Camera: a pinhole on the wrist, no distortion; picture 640 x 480 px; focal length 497.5 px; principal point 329.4 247.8 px. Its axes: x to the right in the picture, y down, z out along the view. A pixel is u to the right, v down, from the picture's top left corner.
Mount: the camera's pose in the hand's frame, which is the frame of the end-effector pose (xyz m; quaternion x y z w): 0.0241 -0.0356 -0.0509 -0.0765 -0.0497 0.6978 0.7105
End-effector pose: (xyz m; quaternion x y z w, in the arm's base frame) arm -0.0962 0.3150 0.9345 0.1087 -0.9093 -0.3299 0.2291
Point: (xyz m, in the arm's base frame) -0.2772 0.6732 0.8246
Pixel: 601.1 199.3
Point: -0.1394 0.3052 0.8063
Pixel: 137.7 243.7
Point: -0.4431 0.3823 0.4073
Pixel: 106.9 90.0
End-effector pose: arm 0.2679 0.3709 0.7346 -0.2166 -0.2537 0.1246 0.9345
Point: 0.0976 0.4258 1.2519
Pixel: 184.1 89.8
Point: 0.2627 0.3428 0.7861
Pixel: 236.9 253.9
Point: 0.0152 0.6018 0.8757
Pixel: 566.6 289.6
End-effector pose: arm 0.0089 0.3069 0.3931 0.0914 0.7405 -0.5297 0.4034
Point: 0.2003 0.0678 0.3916
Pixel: 369.2 269.5
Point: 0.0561 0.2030 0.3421
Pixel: 474.2 129.1
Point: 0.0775 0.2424 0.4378
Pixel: 358.1 436.3
